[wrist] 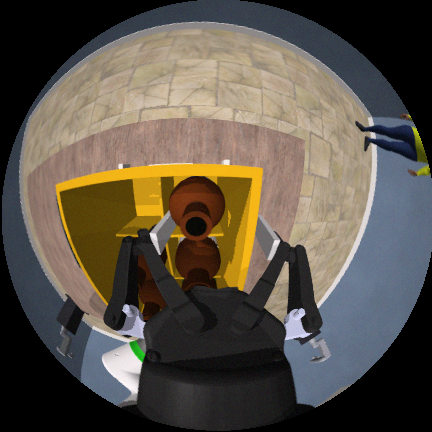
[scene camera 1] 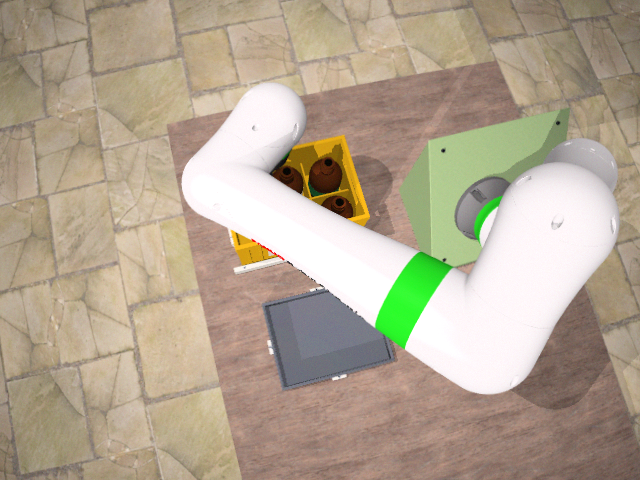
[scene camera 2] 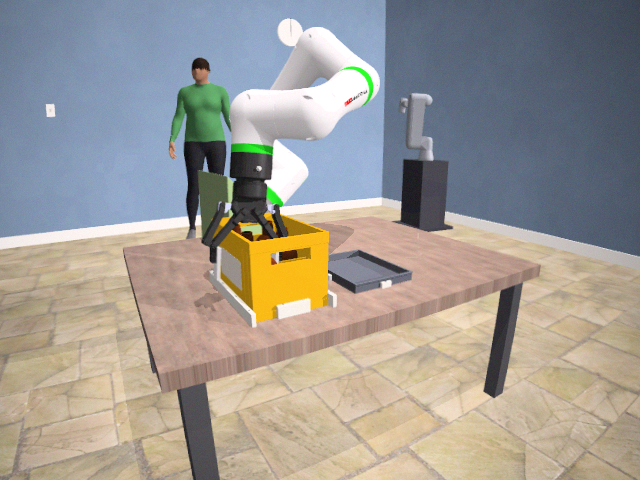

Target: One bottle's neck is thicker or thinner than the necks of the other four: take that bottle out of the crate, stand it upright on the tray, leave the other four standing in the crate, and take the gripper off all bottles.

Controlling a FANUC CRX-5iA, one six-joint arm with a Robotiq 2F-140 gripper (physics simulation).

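Where they show: gripper, between the fingertips: (wrist: pixel 215 219); arm's base, origin of its link: (scene camera 1: pixel 484 207).
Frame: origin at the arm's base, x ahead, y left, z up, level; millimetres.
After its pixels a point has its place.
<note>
The yellow crate (scene camera 1: pixel 356 175) @[x 280, y -86, z 45 mm] (scene camera 2: pixel 289 281) @[x 550, y -58, z -53 mm] (wrist: pixel 160 172) @[x 549, y -80, z 45 mm] stands on the table and holds upright brown bottles; three show in scene camera 1: a bottle (scene camera 1: pixel 325 178) @[x 337, y -106, z -6 mm], a second bottle (scene camera 1: pixel 289 179) @[x 415, y -103, z 21 mm] and a third bottle (scene camera 1: pixel 339 206) @[x 322, y -28, z 32 mm]. My gripper (scene camera 2: pixel 244 250) (wrist: pixel 215 219) @[x 484, y -138, z -56 mm] points down at the crate and is wide open. One fingertip is inside the crate, the other outside its side wall. In the wrist view a bottle (wrist: pixel 196 197) @[x 526, y -105, z -3 mm] rises near the inner fingertip, with another bottle (wrist: pixel 198 257) @[x 445, y -115, z -10 mm] behind it. Others are partly hidden. Which neck differs I cannot tell. The dark grey tray (scene camera 1: pixel 274 346) @[x 488, y 225, z -105 mm] (scene camera 2: pixel 368 285) @[x 499, y 171, z -116 mm] carries no visible bottle.
White brackets (scene camera 2: pixel 293 308) @[x 562, y -54, z -112 mm] edge the crate on the wooden table (scene camera 1: pixel 413 423) @[x 208, y 435, z -130 mm] (scene camera 2: pixel 454 268) @[x 457, y 501, z -131 mm]. A green mounting block (scene camera 1: pixel 465 160) @[x 62, y -77, z 93 mm] (scene camera 2: pixel 211 193) @[x -18, y -133, z 70 mm] stands beyond the crate. My arm (scene camera 1: pixel 330 237) @[x 396, y 127, z 398 mm] crosses above the crate and tray. A person (scene camera 2: pixel 204 111) and a second robot (scene camera 2: pixel 416 126) are in the background.
</note>
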